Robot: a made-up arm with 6 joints.
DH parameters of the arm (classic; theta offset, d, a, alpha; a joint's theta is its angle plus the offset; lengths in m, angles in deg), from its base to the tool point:
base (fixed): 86.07 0 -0.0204 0
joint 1: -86.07 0.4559 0.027 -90
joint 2: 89.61 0 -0.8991 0
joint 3: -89.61 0.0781 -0.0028 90
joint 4: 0 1.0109 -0.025 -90
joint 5: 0 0.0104 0.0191 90
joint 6: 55.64 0 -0.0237 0
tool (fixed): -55.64 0.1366 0 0
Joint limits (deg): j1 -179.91..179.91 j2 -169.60..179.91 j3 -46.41..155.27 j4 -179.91..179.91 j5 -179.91..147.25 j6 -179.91..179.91
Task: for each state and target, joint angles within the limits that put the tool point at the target. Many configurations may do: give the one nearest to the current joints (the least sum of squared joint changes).
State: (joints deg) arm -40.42 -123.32 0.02 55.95 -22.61 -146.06
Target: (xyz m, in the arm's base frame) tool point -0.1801 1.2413 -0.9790
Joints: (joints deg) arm -80.00 -116.40 -34.21 53.20 -26.54 -145.03
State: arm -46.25 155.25 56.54 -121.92 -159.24 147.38
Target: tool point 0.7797 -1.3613 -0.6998
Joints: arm -67.92 121.89 5.79 -116.68 -108.44 143.99
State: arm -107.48 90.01 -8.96 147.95 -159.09 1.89
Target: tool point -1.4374 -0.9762 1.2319
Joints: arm -146.58 67.59 -11.60 148.02 -115.68 8.58
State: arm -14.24 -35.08 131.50 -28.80 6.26 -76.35
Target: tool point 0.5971 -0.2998 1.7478
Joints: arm -34.06 -26.83 92.02 -27.67 3.38 -75.31
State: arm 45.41 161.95 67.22 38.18 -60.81 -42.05
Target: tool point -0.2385 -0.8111 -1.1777
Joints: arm 74.94 179.91 53.72 37.35 -29.56 -41.02
